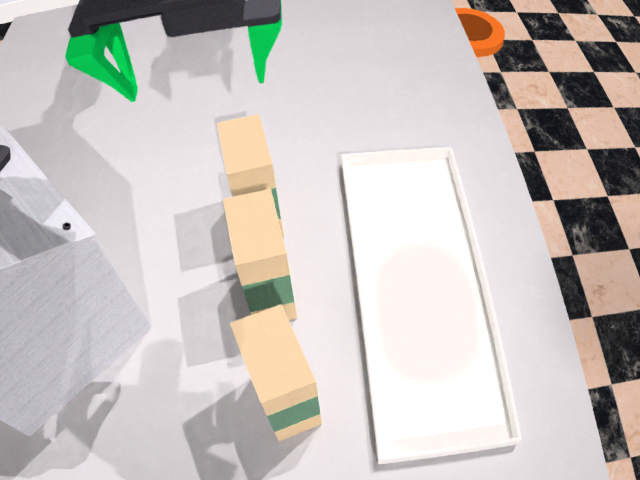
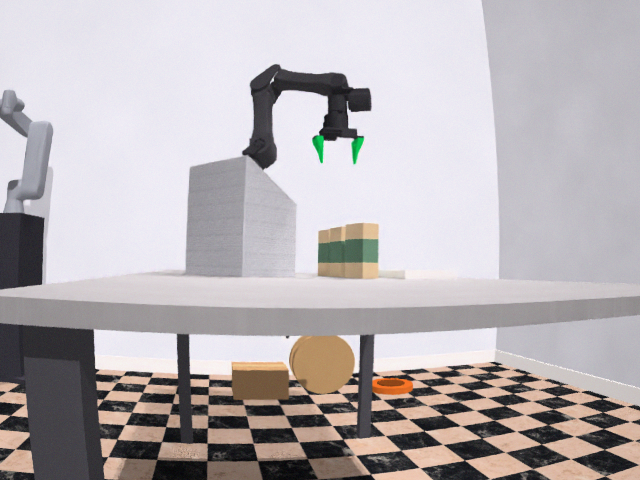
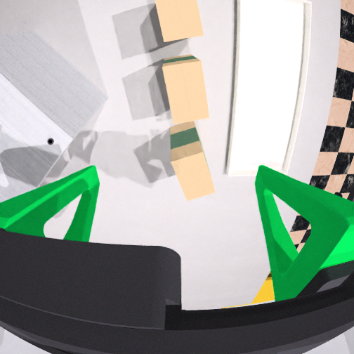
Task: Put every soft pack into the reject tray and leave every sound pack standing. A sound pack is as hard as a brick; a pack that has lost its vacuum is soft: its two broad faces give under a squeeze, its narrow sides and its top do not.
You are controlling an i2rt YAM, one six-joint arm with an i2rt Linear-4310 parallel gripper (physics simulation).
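Pixels of known places: gripper, fingertip midpoint: [image 1: 196, 86] [image 2: 338, 163]; arm's base, link origin: [image 2: 242, 185].
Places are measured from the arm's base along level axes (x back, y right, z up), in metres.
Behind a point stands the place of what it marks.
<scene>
Three tan packs with green bands stand upright in a row. The near pack [image 1: 279, 356] @(x -0.326, y 0.079, z -0.107 m) [image 2: 361, 250] @(x -0.312, y 0.116, z -0.176 m) [image 3: 196, 176] is turned slightly from the others. The middle pack [image 1: 255, 227] @(x -0.289, y -0.053, z -0.107 m) [image 2: 337, 250] @(x -0.268, y -0.033, z -0.172 m) [image 3: 187, 92] and the far pack [image 1: 244, 145] @(x -0.262, y -0.160, z -0.107 m) [image 2: 323, 252] @(x -0.238, y -0.153, z -0.175 m) [image 3: 179, 20] stand behind it. Their looks do not show which are soft. The white reject tray [image 1: 485, 289] @(x -0.539, y -0.061, z -0.230 m) [image 2: 429, 274] @(x -0.487, y 0.131, z -0.234 m) [image 3: 303, 60] lies to their right, with no pack in it. My gripper [image 1: 197, 89] @(x -0.268, y -0.050, z 0.079 m) [image 2: 338, 163] @(x -0.268, y -0.050, z 0.079 m) [image 3: 176, 174] is open and empty, high above the packs, its green fingers wide apart.
The grey pedestal [image 1: 77, 330] @(x -0.107, y 0.053, z -0.149 m) [image 2: 242, 222] @(x -0.018, y 0.152, z -0.116 m) [image 3: 60, 80] under the arm stands left of the packs. The table [image 2: 320, 317] @(x -0.149, y 0.975, z -0.253 m) has its right edge beyond the tray. An orange ring [image 1: 496, 41] [image 2: 392, 391] lies on the checkered floor. Another arm [image 2: 38, 160] stands at far left.
</scene>
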